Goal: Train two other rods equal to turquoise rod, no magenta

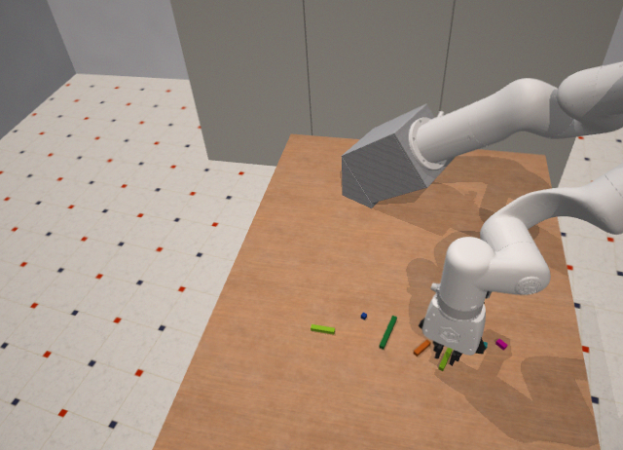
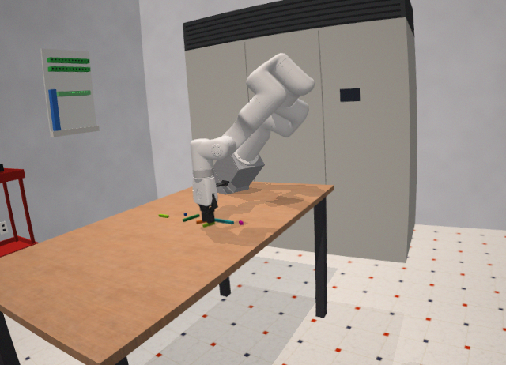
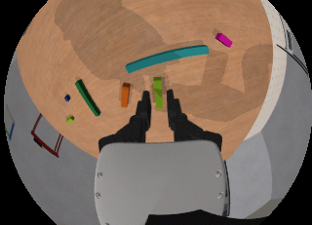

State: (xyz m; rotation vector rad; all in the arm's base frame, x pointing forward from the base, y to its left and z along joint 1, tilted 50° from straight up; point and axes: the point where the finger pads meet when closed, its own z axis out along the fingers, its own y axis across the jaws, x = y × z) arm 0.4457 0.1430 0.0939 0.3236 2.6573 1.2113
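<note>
My gripper is now 10 mm past the orange rod, 50 mm to the left of it and 30 mm above it. The rest, counted from my hand: turquoise rod (50 mm behind, 20 mm to the left, 30 mm below); green rod (20 mm behind, 120 mm to the right, 30 mm below); magenta rod (70 mm behind, 100 mm to the left, 30 mm below).
</note>
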